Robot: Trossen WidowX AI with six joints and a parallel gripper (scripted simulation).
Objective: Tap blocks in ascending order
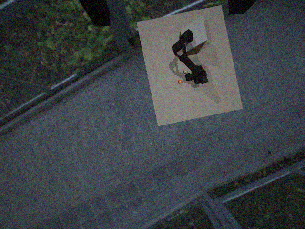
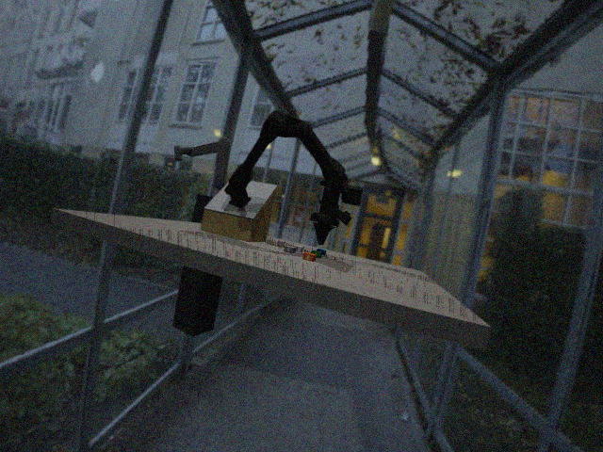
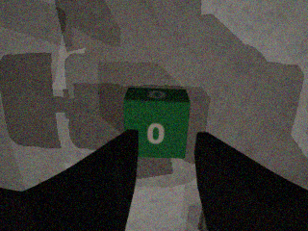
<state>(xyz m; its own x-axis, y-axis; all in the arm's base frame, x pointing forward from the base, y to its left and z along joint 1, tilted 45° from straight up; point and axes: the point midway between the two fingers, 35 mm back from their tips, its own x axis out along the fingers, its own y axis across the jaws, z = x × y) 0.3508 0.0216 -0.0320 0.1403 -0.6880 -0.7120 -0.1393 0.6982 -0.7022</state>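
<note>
Now: the green block 40 mm below my gripper tip and 10 mm behind it. Round my gripper tip: white block (100 mm behind, 40 mm to the left, 40 mm below); then grey block (80 mm behind, 60 mm to the right, 40 mm below); then orange block (120 mm to the right, 40 mm below, 20 mm ahead).
</note>
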